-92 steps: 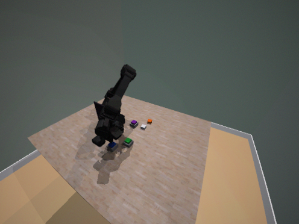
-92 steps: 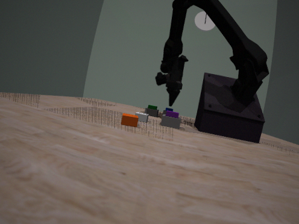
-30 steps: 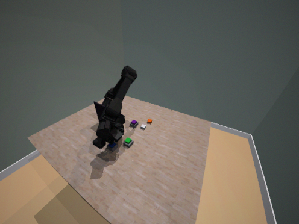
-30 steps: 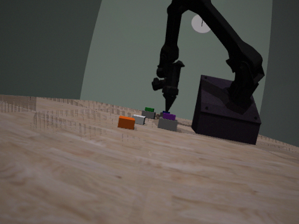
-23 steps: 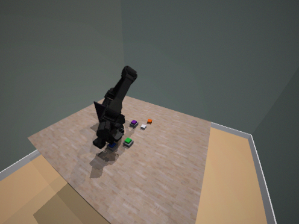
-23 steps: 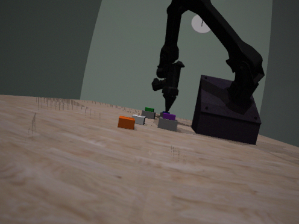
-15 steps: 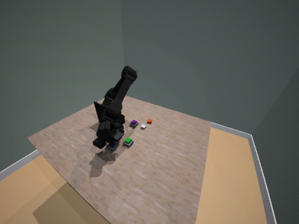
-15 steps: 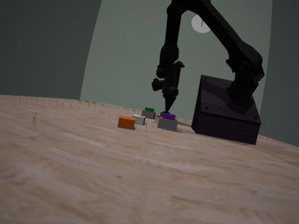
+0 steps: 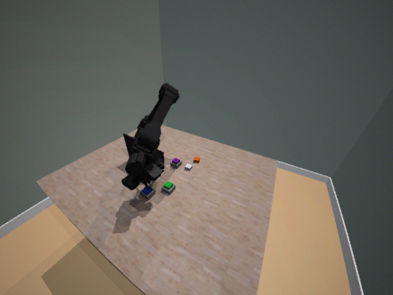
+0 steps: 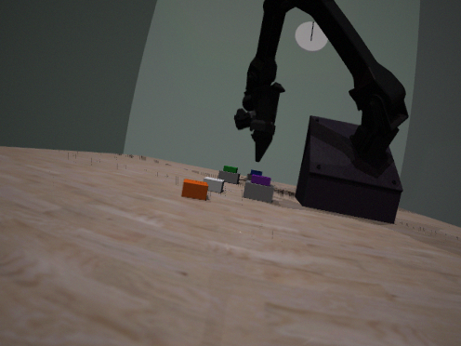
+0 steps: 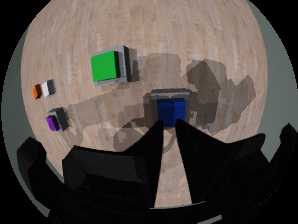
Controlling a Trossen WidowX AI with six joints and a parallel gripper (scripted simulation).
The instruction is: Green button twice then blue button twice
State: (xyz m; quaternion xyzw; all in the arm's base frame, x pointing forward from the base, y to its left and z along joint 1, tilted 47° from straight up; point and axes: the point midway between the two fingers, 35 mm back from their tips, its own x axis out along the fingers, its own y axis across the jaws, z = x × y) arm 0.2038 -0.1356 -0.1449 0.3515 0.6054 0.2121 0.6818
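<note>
My gripper tip is 10 mm to the left of the blue button and 30 mm above it. Also, from my gripper tip: purple button 10 mm ahead, 240 mm to the left, 30 mm below; then green button 70 mm ahead, 60 mm to the left, 30 mm below; then white block 90 mm ahead, 240 mm to the left, 50 mm below.
</note>
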